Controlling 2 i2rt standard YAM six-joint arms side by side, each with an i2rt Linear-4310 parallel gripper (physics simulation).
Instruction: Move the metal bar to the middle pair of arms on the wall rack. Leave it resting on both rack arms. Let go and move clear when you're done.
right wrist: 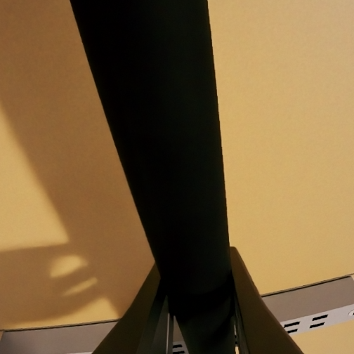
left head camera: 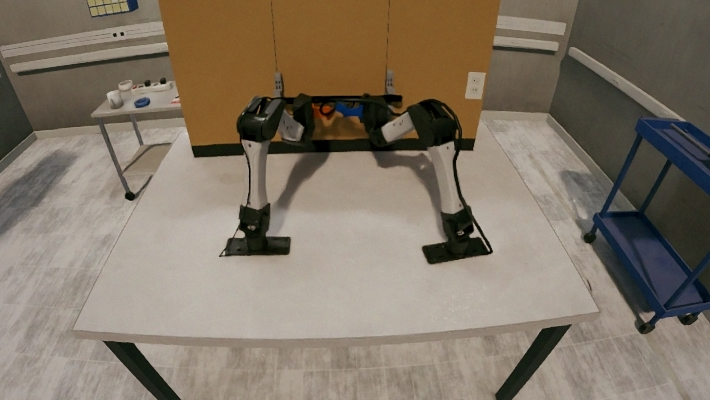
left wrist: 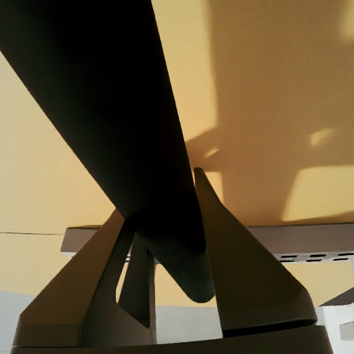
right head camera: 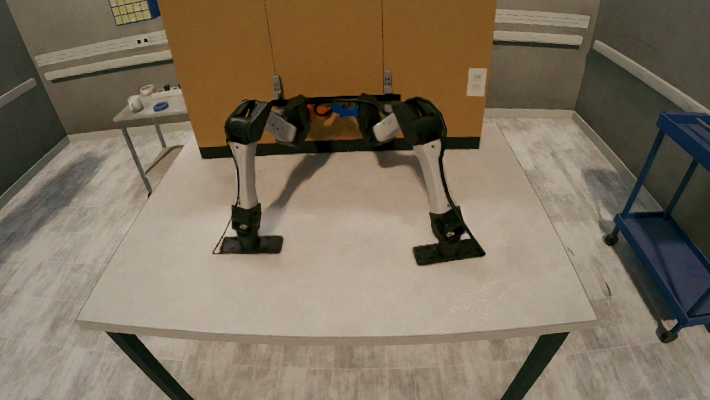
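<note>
The black metal bar (left head camera: 395, 98) (right head camera: 394, 97) (left wrist: 110, 100) (right wrist: 165, 140) lies roughly level across the rack's front in both head views. The rack's two grey uprights show above it, one at the left (left head camera: 278, 84) (right head camera: 276, 86) and one at the right (left head camera: 390, 81) (right head camera: 387, 81). My left gripper (left wrist: 170, 180) is shut on the bar near one rounded end. My right gripper (right wrist: 199, 256) is shut on the bar too. Both fingertips are hidden by the arms in the head views. Whether the bar touches the rack arms under it cannot be told.
A tan wall panel (left head camera: 330, 45) (right head camera: 325, 45) stands at the back of the white table (left head camera: 350, 285) (right head camera: 350, 285). An orange part (left head camera: 320, 111) and a blue part (left head camera: 350, 110) show between the wrists. A blue cart (left head camera: 620, 175) stands at the right, a small side table (left head camera: 120, 111) at the left.
</note>
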